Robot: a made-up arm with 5 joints.
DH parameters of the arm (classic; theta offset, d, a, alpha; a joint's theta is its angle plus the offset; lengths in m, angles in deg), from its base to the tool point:
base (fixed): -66.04 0 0.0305 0
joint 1: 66.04 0.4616 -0.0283 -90
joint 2: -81.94 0 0.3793 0
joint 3: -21.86 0 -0.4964 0
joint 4: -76.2 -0.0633 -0.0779 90
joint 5: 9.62 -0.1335 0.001 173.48
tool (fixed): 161.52 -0.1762 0 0
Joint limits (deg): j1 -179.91..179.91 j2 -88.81..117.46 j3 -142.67..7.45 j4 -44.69..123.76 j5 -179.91..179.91
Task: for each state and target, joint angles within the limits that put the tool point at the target. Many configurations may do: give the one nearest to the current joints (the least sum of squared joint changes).
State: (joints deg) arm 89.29 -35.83 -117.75 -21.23 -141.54
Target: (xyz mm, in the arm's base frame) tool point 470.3 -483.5 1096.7
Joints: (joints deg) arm 128.23 -66.52 -125.24 -29.60 -142.73
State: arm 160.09 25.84 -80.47 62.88 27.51
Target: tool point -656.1 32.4 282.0
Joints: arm 178.84 41.13 -73.25 63.69 27.48
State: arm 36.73 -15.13 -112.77 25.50 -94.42
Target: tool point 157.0 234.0 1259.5
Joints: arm 72.98 -16.38 -106.31 25.71 -91.94
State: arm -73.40 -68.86 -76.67 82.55 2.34
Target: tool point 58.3 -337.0 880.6
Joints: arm -73.54 -44.12 -48.86 85.71 2.69
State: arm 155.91 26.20 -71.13 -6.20 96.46
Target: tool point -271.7 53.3 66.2
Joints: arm 177.23 55.32 -30.51 -0.43 94.94
